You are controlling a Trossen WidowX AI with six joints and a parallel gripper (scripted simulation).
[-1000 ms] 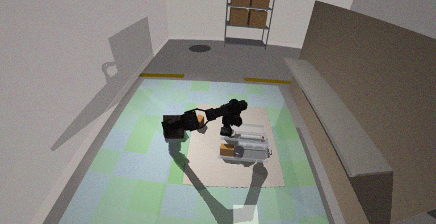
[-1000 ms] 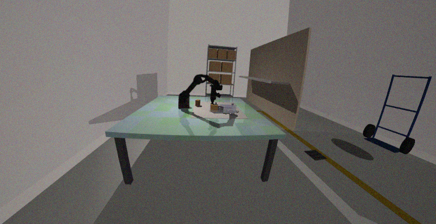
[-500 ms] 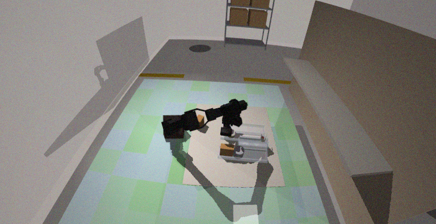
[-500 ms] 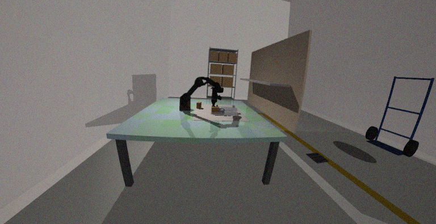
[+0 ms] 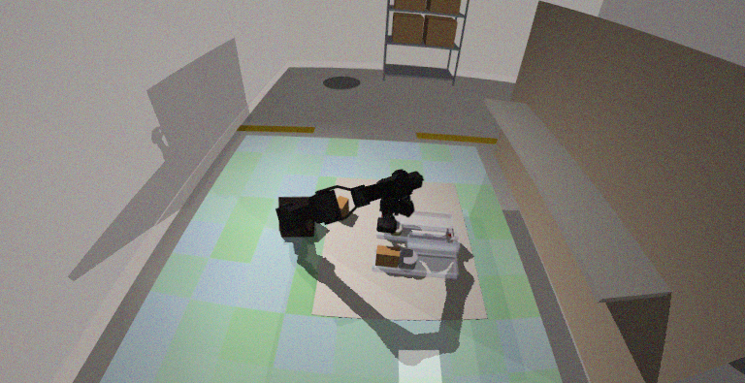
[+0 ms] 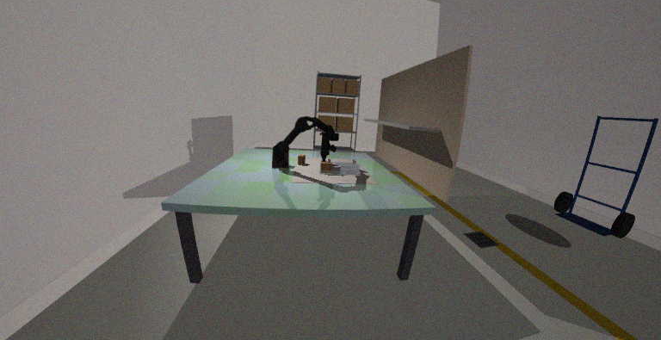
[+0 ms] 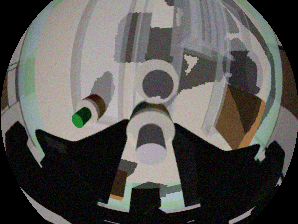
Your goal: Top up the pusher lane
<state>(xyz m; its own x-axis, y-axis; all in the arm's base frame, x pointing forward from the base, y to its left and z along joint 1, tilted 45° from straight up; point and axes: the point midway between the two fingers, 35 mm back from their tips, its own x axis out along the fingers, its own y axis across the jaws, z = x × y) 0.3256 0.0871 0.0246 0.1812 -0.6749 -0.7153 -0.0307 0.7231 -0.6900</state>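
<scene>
My gripper tip is now 13 cm to the left of the brown box, 2 cm short of it and 1 cm above it. Round my gripper tip: clear lane rack (15 cm ahead, 3 cm below, 2 cm to the right); then grey can (13 cm to the right, 9 cm ahead, 2 cm below); then red part (23 cm ahead, 3 cm to the right, 2 cm above).
</scene>
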